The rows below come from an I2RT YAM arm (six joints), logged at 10 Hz.
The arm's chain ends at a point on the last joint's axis. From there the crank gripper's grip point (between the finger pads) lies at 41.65 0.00 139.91 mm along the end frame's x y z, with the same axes.
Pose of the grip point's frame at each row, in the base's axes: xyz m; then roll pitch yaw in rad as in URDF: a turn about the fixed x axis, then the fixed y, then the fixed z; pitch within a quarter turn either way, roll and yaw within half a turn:
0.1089, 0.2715, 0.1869, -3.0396, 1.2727, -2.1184
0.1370, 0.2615, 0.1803, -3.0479, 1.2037, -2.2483
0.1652, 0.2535, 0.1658, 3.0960, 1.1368, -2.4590
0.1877, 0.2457, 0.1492, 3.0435, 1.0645, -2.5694
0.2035, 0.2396, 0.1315, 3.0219, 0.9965, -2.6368
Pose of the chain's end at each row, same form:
0.0338, 0.1758, 0.2676, -3.0396, 1.2727, -2.1184
0.0547, 0.1801, 0.2692, -3.0479, 1.2037, -2.2483
0.0844, 0.1796, 0.2624, 3.0960, 1.1368, -2.4590
0.1097, 0.1792, 0.2531, 3.0435, 1.0645, -2.5694
0.1293, 0.1795, 0.2419, 3.0219, 0.9965, -2.6368

